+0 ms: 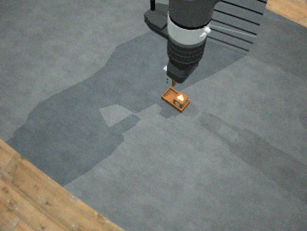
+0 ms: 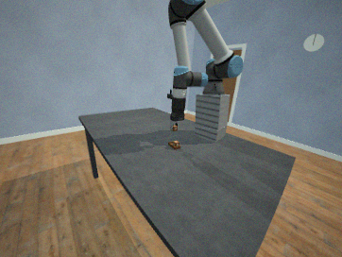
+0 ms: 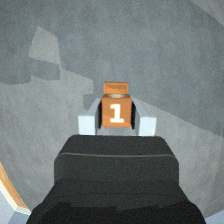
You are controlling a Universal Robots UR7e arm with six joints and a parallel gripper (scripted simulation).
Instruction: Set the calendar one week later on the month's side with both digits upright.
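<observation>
The tray lies 120 mm below my hand and 20 mm to the left of it. Round my hand: cube 10 mm below.
</observation>
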